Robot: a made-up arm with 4 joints.
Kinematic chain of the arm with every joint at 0, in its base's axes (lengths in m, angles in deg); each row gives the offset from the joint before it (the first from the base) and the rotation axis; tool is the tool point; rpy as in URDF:
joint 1: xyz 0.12 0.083 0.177 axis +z
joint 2: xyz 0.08 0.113 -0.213 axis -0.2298 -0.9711 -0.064
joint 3: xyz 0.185 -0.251 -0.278 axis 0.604 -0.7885 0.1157
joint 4: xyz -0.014 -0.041 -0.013 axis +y
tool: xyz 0.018 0.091 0.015 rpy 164.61 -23 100.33
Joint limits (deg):
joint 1: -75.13..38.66
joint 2: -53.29..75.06
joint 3: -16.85..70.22
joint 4: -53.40..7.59
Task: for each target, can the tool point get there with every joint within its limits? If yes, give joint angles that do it. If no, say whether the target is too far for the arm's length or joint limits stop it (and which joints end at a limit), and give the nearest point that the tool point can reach.
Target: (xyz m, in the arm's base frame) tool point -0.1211 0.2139 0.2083
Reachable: no: joint limits stop it (at a limit: joint 1, joint 2, joint 3) | nearest point 0.0616 -0.2539 0.0937 | short by 0.515 m
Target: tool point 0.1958 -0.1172 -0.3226
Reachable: yes | joints -45.09 -10.74 58.83 -21.07
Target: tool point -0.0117 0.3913 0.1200
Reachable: no: joint limits stop it (at a limit: joint 1, joint 2, joint 4) | nearest point 0.4541 0.1758 0.1018 | short by 0.514 m
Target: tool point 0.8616 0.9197 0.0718
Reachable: no: too far | nearest point 0.5123 0.2199 -0.0145 | short by 0.787 m
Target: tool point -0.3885 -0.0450 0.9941
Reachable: no: too far | nearest point 0.0701 -0.2600 0.1017 | short by 1.026 m
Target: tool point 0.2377 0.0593 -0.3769
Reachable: yes | joints 12.77 -30.12 18.92 -11.56
